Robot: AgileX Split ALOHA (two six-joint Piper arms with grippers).
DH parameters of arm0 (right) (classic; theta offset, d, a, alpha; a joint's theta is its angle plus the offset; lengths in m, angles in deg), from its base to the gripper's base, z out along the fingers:
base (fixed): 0 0 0 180
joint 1: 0 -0.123 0 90
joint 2: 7.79 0 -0.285 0
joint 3: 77.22 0 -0.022 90
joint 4: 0 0.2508 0 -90
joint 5: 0 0 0.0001 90
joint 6: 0 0.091 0 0
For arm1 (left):
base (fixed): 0 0 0 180
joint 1: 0 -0.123 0 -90
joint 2: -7.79 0 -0.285 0
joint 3: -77.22 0 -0.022 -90
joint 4: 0 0.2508 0 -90
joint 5: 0 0 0.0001 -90
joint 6: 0 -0.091 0 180
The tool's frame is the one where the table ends.
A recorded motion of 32 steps. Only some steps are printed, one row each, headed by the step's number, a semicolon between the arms.
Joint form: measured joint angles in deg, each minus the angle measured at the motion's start. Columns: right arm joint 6, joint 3, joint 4, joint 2, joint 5, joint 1; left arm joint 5, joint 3, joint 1, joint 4, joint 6, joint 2.
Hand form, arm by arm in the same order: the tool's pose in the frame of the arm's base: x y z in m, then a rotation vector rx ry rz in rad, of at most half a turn. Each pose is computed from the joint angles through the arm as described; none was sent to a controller.
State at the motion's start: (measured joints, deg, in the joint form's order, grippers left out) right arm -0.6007 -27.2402 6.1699 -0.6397 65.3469 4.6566; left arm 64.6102 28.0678 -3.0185 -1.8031 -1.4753 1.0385
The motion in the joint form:
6: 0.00 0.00 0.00 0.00 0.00 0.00; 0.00 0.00 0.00 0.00 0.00 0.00
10: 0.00 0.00 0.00 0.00 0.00 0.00; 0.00 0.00 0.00 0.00 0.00 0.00
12: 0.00 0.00 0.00 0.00 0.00 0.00; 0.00 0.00 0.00 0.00 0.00 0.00
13: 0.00 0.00 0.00 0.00 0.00 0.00; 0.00 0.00 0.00 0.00 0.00 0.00
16: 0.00 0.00 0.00 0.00 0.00 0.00; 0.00 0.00 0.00 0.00 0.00 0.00
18: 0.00 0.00 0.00 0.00 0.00 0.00; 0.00 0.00 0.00 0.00 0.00 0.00
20: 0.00 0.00 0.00 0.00 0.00 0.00; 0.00 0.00 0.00 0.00 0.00 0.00
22: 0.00 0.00 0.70 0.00 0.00 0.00; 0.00 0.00 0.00 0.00 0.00 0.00
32: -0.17 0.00 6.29 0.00 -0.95 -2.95; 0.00 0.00 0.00 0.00 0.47 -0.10
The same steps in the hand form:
6: -0.0069 0.0095 0.2645 0.0661 2.1323 0.0770; -0.0092 -0.0031 0.2691 -0.0254 2.1028 0.0091
10: -0.0069 0.0095 0.2645 0.0661 2.1323 0.0770; -0.0092 -0.0031 0.2691 -0.0254 2.1028 0.0091
12: -0.0069 0.0095 0.2645 0.0661 2.1323 0.0770; -0.0092 -0.0031 0.2691 -0.0254 2.1028 0.0091
13: -0.0069 0.0095 0.2645 0.0661 2.1323 0.0770; -0.0092 -0.0031 0.2691 -0.0254 2.1028 0.0091
16: -0.0069 0.0095 0.2645 0.0661 2.1323 0.0770; -0.0092 -0.0031 0.2691 -0.0254 2.1028 0.0091
18: -0.0069 0.0095 0.2645 0.0661 2.1323 0.0770; -0.0092 -0.0031 0.2691 -0.0254 2.1028 0.0091
20: -0.0069 0.0095 0.2645 0.0661 2.1323 0.0770; -0.0092 -0.0031 0.2691 -0.0254 2.1028 0.0091
22: -0.0069 0.0105 0.2646 0.0650 2.1315 0.0918; -0.0092 -0.0031 0.2691 -0.0254 2.1028 0.0091
32: -0.0071 0.0179 0.2670 0.0005 2.1092 0.2377; -0.0089 -0.0031 0.2691 -0.0341 2.1044 0.0041

